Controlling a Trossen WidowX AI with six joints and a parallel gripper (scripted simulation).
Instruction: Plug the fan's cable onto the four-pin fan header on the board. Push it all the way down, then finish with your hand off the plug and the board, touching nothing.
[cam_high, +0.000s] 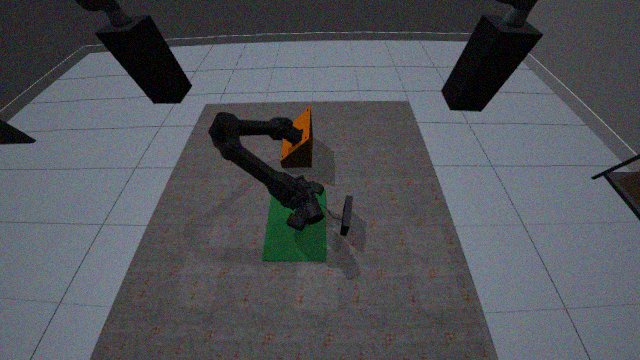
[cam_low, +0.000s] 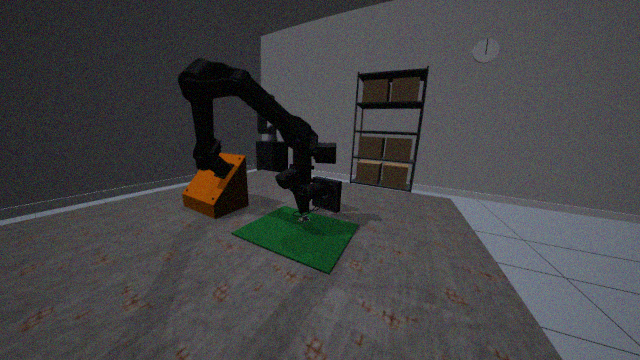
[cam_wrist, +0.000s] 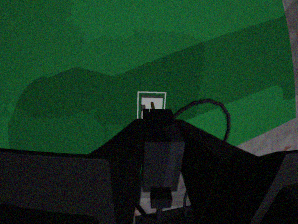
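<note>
Now: the black plug 10 mm to the left of my gripper tip and 10 mm above it. The rest, counted from my gripper tip: white four-pin header 40 mm below, 10 mm to the left; then green board 60 mm below, 50 mm to the right, 30 mm ahead; then black fan 140 mm to the left, 20 mm above, 10 mm ahead.
</note>
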